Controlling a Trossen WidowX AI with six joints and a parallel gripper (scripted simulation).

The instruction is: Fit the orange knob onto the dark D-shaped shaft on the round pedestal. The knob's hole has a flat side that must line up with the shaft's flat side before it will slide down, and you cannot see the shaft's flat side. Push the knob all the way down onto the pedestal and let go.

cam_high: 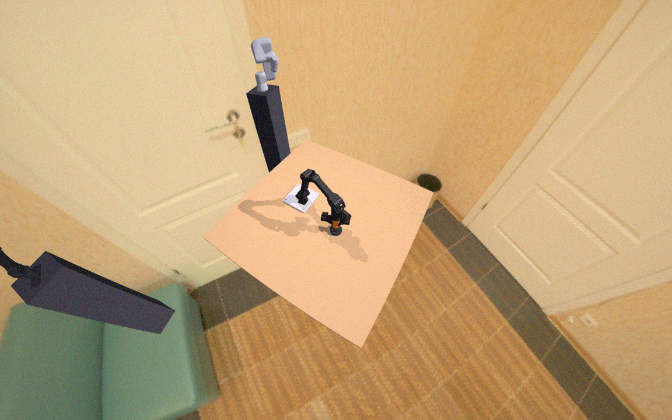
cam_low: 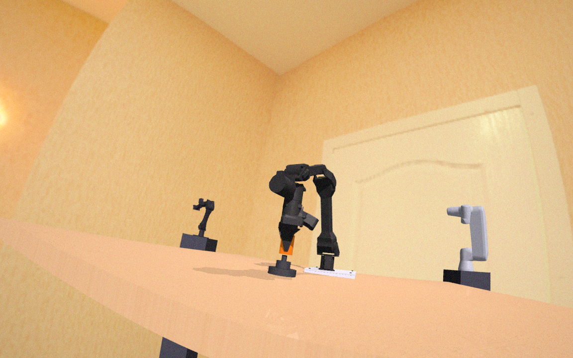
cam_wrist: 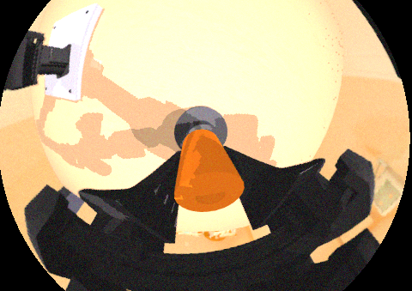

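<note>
The orange knob lies 2 cm above my gripper tip. Also, from my gripper tip: round pedestal 4 cm below.
</note>
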